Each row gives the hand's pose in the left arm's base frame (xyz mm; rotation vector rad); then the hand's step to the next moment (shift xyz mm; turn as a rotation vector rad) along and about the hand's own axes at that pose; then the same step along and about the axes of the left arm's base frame.
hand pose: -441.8 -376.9 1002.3 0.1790 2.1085 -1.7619
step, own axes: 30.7 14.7 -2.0 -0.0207 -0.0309 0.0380
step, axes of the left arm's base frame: -23.6 0.4 -24.6 0.0165 -0.0400 0.0308
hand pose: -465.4 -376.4 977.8 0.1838 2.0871 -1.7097
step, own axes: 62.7 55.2 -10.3 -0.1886 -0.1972 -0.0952
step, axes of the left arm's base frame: -38.5 12.0 -73.9 0.0733 0.0777 0.2685
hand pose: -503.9 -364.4 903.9 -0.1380 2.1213 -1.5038
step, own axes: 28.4 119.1 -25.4 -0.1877 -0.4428 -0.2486
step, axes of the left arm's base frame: -10.6 55.5 -111.6 -0.0531 0.1153 0.5263
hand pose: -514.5 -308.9 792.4 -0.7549 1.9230 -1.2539
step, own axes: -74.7 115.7 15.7 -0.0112 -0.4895 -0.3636
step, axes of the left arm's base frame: 45.4 91.6 -93.6 -0.2441 0.0203 0.5585
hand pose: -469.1 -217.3 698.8 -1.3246 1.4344 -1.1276
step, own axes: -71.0 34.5 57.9 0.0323 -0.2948 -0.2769
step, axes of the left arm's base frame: 53.5 68.1 -45.6 -0.2060 -0.0230 0.3488
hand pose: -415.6 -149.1 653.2 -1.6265 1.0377 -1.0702
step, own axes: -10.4 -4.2 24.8 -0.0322 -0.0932 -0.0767
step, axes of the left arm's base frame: 21.4 16.5 -3.4 -0.0664 0.0352 0.0998
